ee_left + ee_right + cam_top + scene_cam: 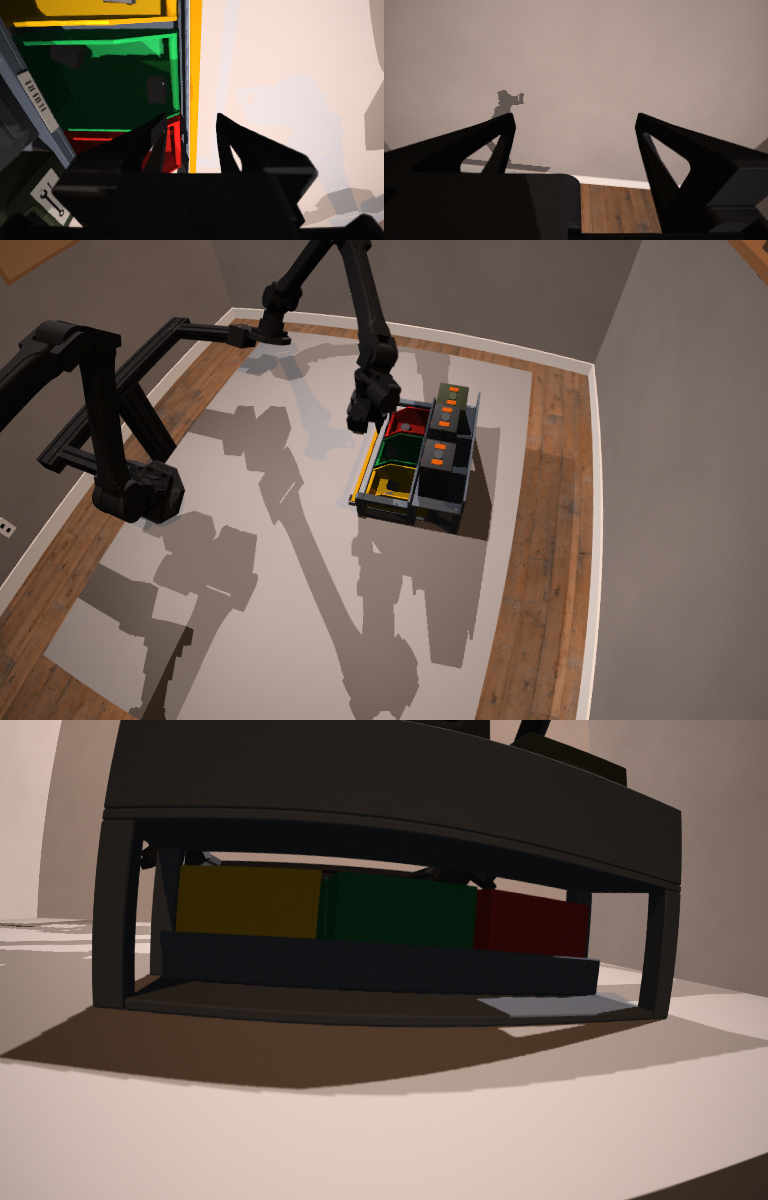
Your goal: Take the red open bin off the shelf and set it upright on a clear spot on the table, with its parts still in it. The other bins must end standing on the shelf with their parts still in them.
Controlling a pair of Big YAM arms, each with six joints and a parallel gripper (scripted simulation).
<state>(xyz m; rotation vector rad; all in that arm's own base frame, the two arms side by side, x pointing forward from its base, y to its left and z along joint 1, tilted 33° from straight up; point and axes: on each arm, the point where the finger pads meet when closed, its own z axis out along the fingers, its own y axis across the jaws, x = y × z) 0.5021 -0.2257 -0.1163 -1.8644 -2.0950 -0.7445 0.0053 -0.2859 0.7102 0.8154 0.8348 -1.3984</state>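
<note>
The green bin lies 10 cm ahead of my left hand and 9 cm below it. Also, from my left hand: red open bin (12 cm to the left, 10 cm ahead, 9 cm below); grey shelf (13 cm ahead, 7 cm below).
</note>
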